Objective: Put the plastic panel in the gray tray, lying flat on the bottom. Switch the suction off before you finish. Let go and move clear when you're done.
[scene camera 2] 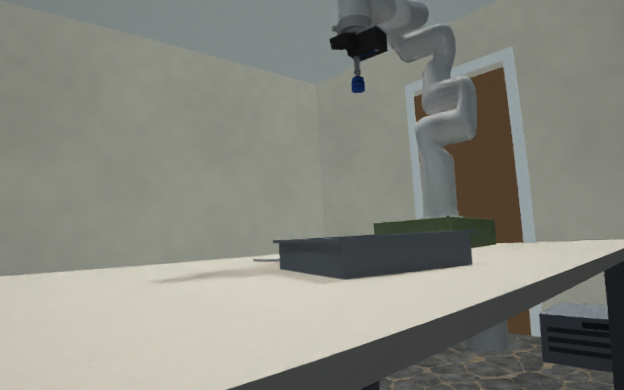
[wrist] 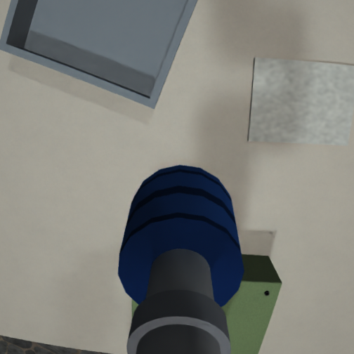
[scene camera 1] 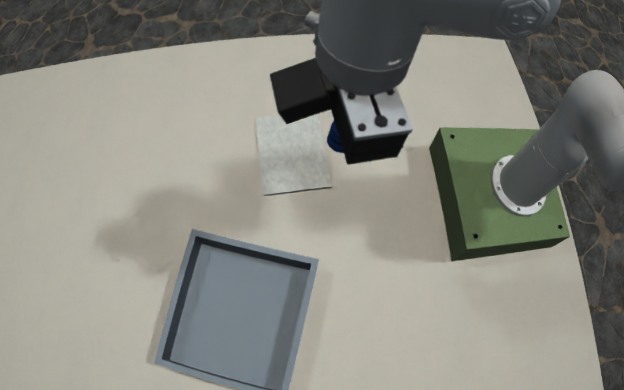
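Where they show: end effector, tool point: [scene camera 2: 358,90]; arm's base, origin of the base link: [scene camera 2: 440,221] [scene camera 1: 518,186].
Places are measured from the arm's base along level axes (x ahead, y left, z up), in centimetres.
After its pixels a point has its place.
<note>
The plastic panel [scene camera 1: 294,157] @(x 40.1, y -17.5, z -6.8 cm) [wrist: 301,102] is a thin, pale mottled grey rectangle lying flat on the table. In scene camera 2 a thin edge of it [scene camera 2: 265,260] @(x 46.5, y -23.3, z -7.1 cm) shows behind the tray. The gray tray [scene camera 1: 306,305] @(x 44.1, y 11.5, z -2.5 cm) [scene camera 2: 405,256] @(x 61.9, y 20.4, z -5.4 cm) [wrist: 172,57] stands apart from the panel, and its inside shows bare in scene camera 1. My gripper, a blue suction cup [scene camera 1: 336,140] [scene camera 2: 358,86] [wrist: 181,200], hangs high above the table, off to the side of the panel and toward the robot's base. Nothing hangs from the cup, so it is open.
The green base block [scene camera 1: 480,190] @(x 8.9, y -0.7, z 0.4 cm) [scene camera 2: 435,226] @(x 15.1, y 4.7, z -1.5 cm) [wrist: 247,315] carries the arm at the table's right side in scene camera 1. The table [scene camera 1: 75,150] @(x 87.5, y -30.5, z -7.4 cm) [scene camera 2: 150,320] @(x 94.9, y 17.5, z -7.5 cm) [wrist: 65,190] has its edge near the block. A dark slotted box [scene camera 2: 575,335] stands on the floor beyond the table.
</note>
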